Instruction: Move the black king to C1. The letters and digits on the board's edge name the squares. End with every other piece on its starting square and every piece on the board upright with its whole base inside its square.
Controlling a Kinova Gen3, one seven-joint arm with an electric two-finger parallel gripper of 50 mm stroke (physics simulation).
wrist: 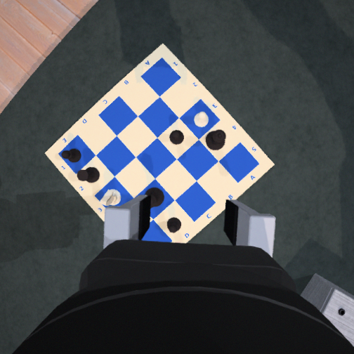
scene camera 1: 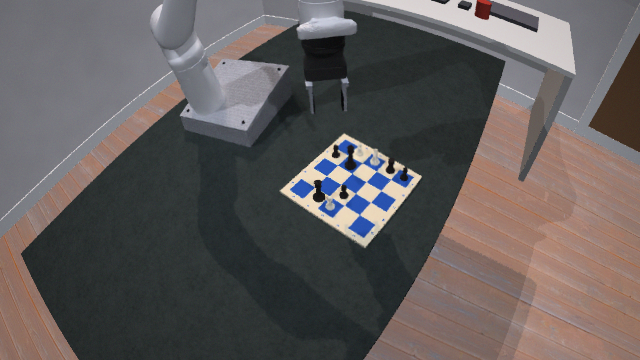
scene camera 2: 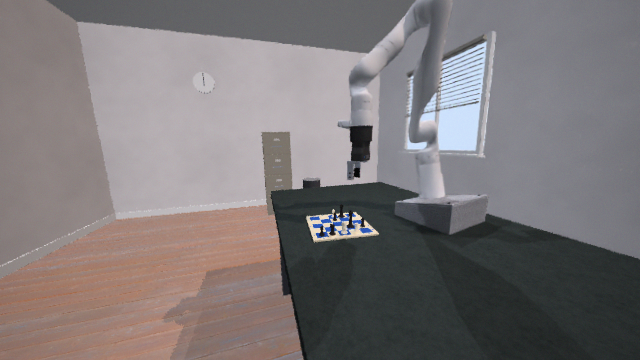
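Seen in the pictures: gripper, fingertip midpoint: [scene camera 1: 328, 109] [scene camera 2: 353, 178]; arm's base, link origin: [scene camera 1: 209, 102] [scene camera 2: 431, 196].
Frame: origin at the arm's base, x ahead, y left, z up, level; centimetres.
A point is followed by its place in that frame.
The black king [scene camera 1: 350, 159] {x 40.6, y -3.1, z -3.7 cm} [scene camera 2: 351, 221] {x 40.5, y -2.1, z -3.9 cm} [wrist: 154, 197], the tallest dark piece, stands upright on blue square D4 of the chessboard [scene camera 1: 368, 190] {x 46.4, y -7.7, z -6.1 cm} [wrist: 136, 177]. Square C1 [scene camera 1: 383, 201] {x 50.3, y -9.3, z -6.1 cm} [wrist: 118, 116] is blue and bare. My gripper [scene camera 1: 329, 110] {x 37.1, y -5.5, z 10.8 cm} [scene camera 2: 353, 172] {x 37.1, y -5.5, z 10.8 cm} [wrist: 187, 213] is open and empty, high above the table and to the robot's side of the board. In the wrist view its left finger covers part of the board near E4, and my gripper body hides the board's bottom corner.
Another large black piece [scene camera 1: 318, 192] {x 37.9, y -13.6, z -3.9 cm} [wrist: 216, 139] stands on A4. Black pawns stand on B3 [scene camera 1: 343, 192] {x 42.2, y -11.2, z -4.7 cm} [wrist: 176, 136] and D5 [scene camera 1: 336, 151] {x 36.6, y -1.2, z -4.7 cm} [wrist: 174, 225]. White pieces stand on A3 [wrist: 201, 119] and E3 [wrist: 111, 197]. Black pieces stand on E1 [wrist: 72, 155] and E2 [wrist: 90, 175].
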